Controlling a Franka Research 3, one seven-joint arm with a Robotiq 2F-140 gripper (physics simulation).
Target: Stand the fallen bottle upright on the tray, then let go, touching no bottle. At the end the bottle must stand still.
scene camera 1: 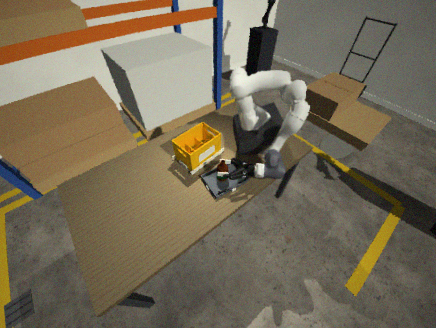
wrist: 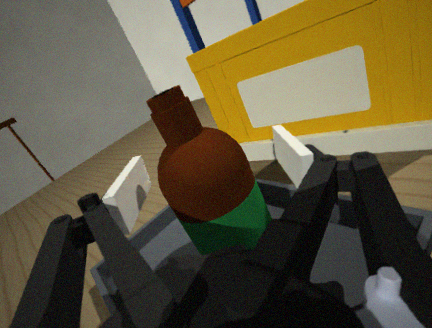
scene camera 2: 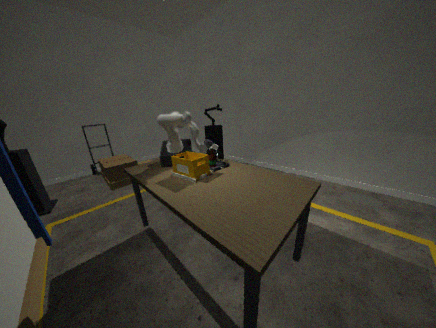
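Observation:
A brown bottle with a green band (scene camera 1: 222, 168) (scene camera 2: 212, 157) (wrist: 207, 175) stands on the dark grey tray (scene camera 1: 214, 188) (wrist: 340, 250). Its axis looks close to upright, nearly parallel to the crate's edge in the wrist view; a slight lean cannot be ruled out. Its base is hidden behind the gripper's dark parts. My gripper (scene camera 1: 229, 169) (wrist: 209, 156) is open around the bottle, with one white finger pad at either side. Gaps show between the bottle and both pads in the wrist view.
A yellow crate (scene camera 1: 206, 152) (scene camera 2: 183, 168) (wrist: 220, 100) stands on a white base beside the tray, behind the bottle in the wrist view. Both stand on the wooden table (scene camera 1: 150, 225) (scene camera 2: 240, 200). The table's edge runs close to the tray on the other side.

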